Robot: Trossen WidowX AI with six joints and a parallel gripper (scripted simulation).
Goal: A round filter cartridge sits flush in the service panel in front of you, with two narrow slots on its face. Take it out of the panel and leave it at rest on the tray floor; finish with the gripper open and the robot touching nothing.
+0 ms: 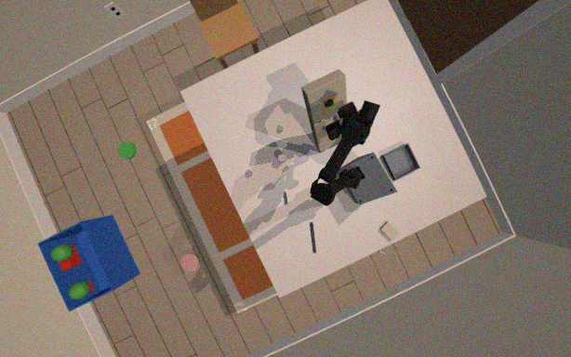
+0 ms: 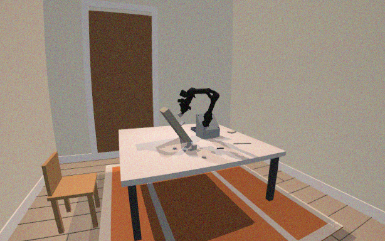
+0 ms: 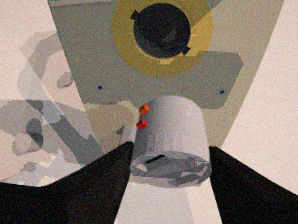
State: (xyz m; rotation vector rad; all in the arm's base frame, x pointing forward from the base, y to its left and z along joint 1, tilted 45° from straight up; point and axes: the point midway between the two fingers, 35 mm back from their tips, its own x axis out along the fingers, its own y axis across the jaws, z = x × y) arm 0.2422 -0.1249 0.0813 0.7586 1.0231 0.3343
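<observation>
My gripper tip is now 340 mm past the grey tray, 250 mm to the left of it and 250 mm above it. From my gripper tip the other things lie so: service panel 60 mm ahead, 100 mm below; then small pale block 640 mm behind, 250 mm below; then round filter cartridge right at my gripper tip.
</observation>
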